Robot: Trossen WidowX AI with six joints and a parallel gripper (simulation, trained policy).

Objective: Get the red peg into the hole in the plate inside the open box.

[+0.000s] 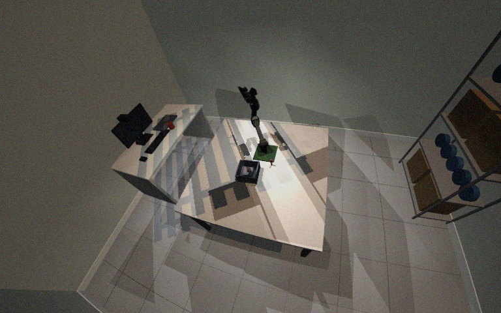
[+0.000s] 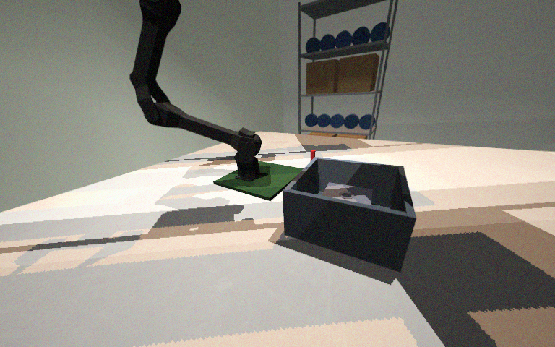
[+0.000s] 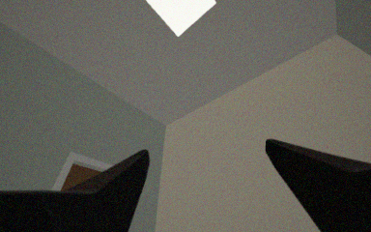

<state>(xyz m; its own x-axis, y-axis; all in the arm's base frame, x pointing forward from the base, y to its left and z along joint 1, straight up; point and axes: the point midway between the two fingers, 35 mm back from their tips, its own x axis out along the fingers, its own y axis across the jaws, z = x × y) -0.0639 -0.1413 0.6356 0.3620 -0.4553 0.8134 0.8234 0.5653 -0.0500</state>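
Now: the red peg 230 mm ahead of my gripper tip, 270 mm to the left of it and 630 mm below it. Also, from my gripper tip: dark box: 370 mm ahead, 80 mm to the left, 650 mm below.
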